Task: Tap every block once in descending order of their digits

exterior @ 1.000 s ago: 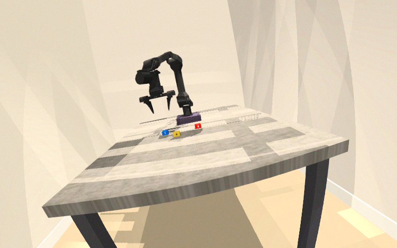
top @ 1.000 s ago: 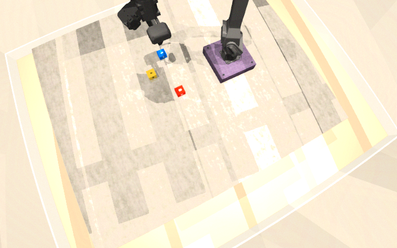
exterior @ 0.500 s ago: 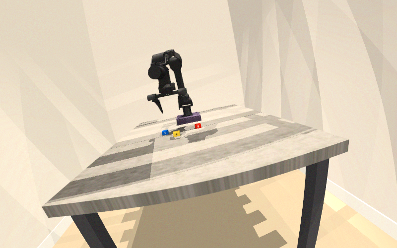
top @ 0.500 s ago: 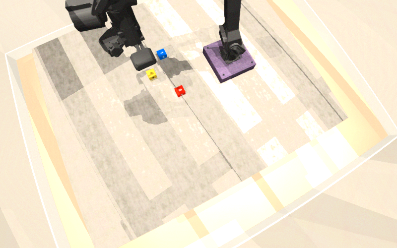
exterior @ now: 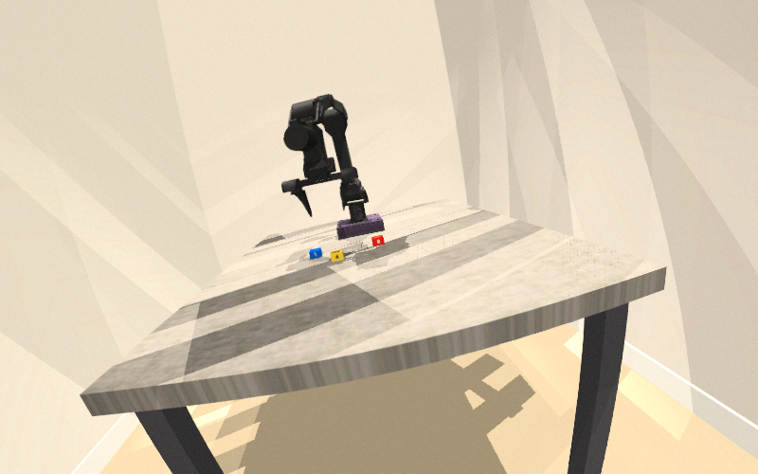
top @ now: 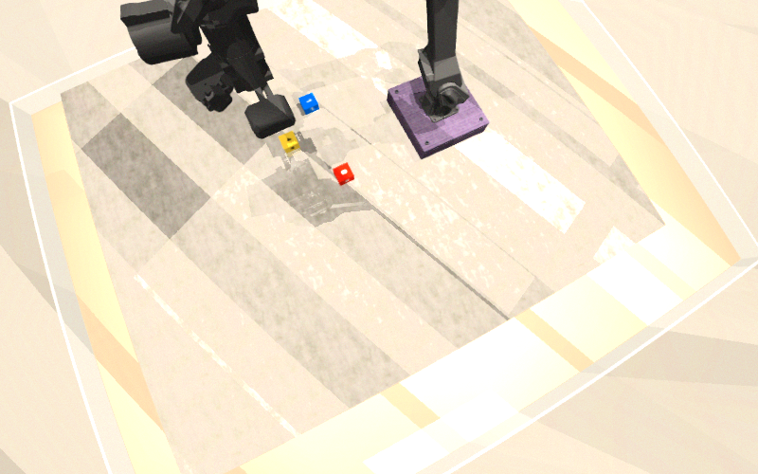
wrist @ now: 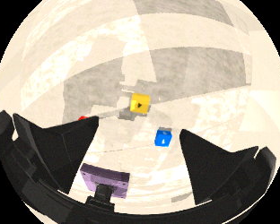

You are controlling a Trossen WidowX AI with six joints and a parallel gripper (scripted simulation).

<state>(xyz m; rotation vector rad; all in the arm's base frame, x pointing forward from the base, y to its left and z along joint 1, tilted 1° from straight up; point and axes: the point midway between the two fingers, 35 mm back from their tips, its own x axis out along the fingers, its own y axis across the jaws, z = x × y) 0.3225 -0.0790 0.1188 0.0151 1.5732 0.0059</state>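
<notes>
The red block is 8 cm behind my gripper tip, 12 cm to the left of it and 11 cm below it. The rest, counted from my gripper tip: yellow block: 1 cm behind, 11 cm below; blue block: 8 cm behind, 7 cm to the right, 11 cm below.
</notes>
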